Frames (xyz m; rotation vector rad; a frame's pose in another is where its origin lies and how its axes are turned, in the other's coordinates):
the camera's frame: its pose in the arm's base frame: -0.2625 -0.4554 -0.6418 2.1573 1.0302 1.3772
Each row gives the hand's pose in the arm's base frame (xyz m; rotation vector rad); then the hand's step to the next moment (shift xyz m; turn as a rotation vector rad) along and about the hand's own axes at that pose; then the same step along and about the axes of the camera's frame.
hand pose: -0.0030 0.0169 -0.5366 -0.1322 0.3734 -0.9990
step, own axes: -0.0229 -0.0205 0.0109 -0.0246 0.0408 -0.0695
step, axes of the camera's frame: 0.0129 0.0002 -0.0300 -0.0089 -0.0782 0.0301
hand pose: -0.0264 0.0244 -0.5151 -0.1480 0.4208 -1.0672
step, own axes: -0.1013 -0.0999 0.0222 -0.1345 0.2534 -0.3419
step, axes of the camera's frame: 0.0482 -0.0172 -0.1346 -0.0146 -0.4037 0.1897
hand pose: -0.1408 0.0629 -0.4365 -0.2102 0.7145 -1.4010
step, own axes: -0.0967 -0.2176 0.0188 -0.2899 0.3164 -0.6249
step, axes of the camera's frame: 0.0914 0.0135 -0.2203 0.0105 -0.7316 0.1982
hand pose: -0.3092 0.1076 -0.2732 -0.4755 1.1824 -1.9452
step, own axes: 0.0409 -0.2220 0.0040 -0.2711 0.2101 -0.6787
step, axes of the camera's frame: 0.1029 0.0656 -0.1900 0.0580 -0.7529 0.0894
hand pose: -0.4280 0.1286 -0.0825 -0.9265 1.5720 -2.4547
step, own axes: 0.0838 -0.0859 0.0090 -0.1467 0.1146 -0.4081
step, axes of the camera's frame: 0.0595 0.0564 -0.0881 0.0423 -0.4450 0.0367
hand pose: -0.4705 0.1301 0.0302 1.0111 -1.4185 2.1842
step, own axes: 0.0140 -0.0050 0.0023 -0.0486 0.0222 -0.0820
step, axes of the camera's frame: 0.0063 0.0077 -0.0113 0.0053 -0.0943 0.0256
